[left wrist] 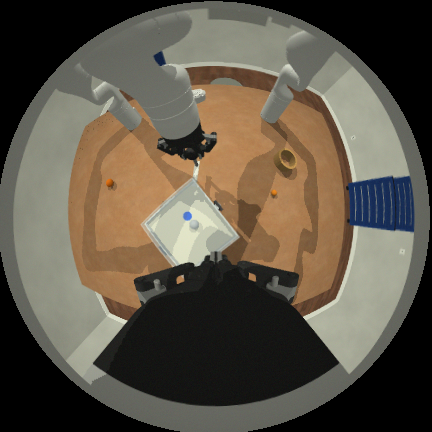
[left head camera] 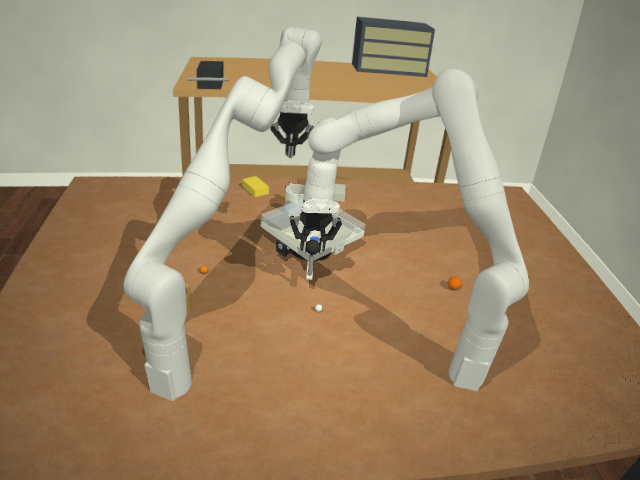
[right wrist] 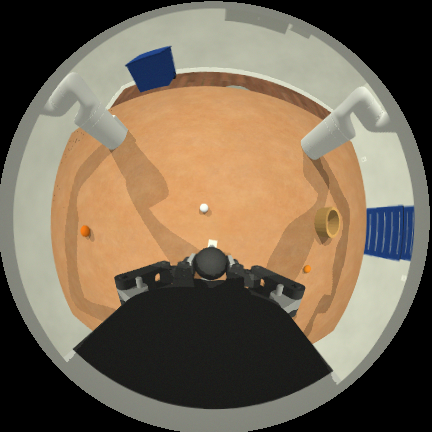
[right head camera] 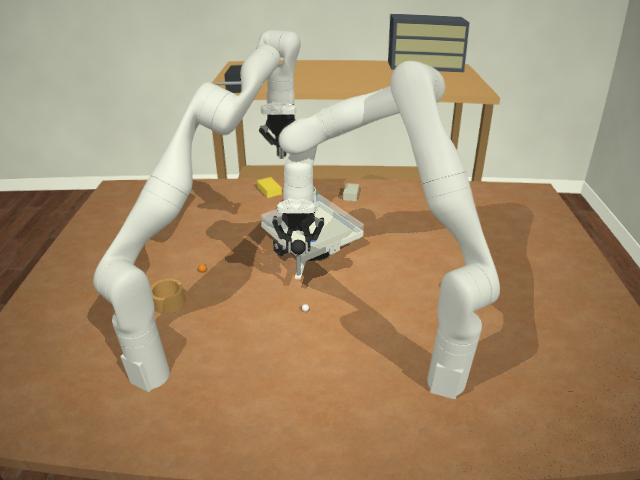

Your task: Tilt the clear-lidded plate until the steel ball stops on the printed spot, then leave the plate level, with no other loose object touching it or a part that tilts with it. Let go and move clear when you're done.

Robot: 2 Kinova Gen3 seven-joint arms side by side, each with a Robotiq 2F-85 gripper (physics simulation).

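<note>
The clear-lidded plate (left head camera: 353, 235) (right head camera: 353, 236) (left wrist: 161, 246) stands at the middle back of the table on a dark base. In the left wrist view the steel ball (left wrist: 194, 224) lies beside the blue printed spot (left wrist: 187, 216), slightly lower right of it. The spot (left head camera: 314, 239) shows partly behind my right gripper in the left head view. My right gripper (left head camera: 312, 246) (right head camera: 298, 246) (right wrist: 210, 261) is shut on a black ball knob at the plate's near corner, above a pale lever. My left gripper (left head camera: 290, 153) (right head camera: 280, 155) (left wrist: 215, 257) is shut and empty, high above the back of the plate.
A white ball (left head camera: 318, 308) (right head camera: 305, 307) (right wrist: 204, 208) lies in front of the plate. Orange balls (left head camera: 204, 269) (left head camera: 454, 283) lie to either side. A tan ring-shaped cup (right head camera: 168, 304) stands at the left. A yellow block (left head camera: 255, 186) and a grey block (right head camera: 351, 192) lie behind the plate.
</note>
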